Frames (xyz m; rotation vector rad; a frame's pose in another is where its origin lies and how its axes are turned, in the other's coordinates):
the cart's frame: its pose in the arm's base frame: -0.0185 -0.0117 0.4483 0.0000 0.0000 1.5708
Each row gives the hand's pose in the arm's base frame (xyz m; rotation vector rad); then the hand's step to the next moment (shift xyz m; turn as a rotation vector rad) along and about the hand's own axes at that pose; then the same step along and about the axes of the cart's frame.
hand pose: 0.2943 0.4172 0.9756 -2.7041 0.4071 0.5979
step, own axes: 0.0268 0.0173 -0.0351 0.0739 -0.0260 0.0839
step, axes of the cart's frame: -0.0345 -0.0297 0.0133 0.0408 -0.0438 -0.0980
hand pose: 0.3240 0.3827 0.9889 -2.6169 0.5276 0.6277
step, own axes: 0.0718 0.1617 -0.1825 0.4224 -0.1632 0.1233
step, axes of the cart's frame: -0.2396 -0.0510 0.0680 0.0835 -0.3794 -0.2633
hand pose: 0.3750 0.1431 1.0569 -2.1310 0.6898 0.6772
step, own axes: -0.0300 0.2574 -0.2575 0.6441 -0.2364 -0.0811
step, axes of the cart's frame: -0.3394 0.1315 0.0311 -0.0945 -0.6336 -0.2589
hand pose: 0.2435 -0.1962 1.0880 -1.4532 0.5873 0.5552
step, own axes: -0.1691 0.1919 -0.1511 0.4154 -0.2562 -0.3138
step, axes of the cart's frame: -0.1417 0.2590 -0.0334 -0.3267 -0.4694 -0.0978
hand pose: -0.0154 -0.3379 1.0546 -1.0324 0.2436 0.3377
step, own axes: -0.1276 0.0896 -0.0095 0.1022 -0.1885 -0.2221
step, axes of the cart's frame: 0.0135 0.1525 -0.0308 -0.2651 -0.1581 0.0042
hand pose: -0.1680 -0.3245 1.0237 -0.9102 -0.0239 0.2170
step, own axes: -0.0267 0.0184 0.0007 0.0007 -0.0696 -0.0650
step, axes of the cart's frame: 0.0062 0.0294 -0.0121 -0.0919 -0.0203 0.0146
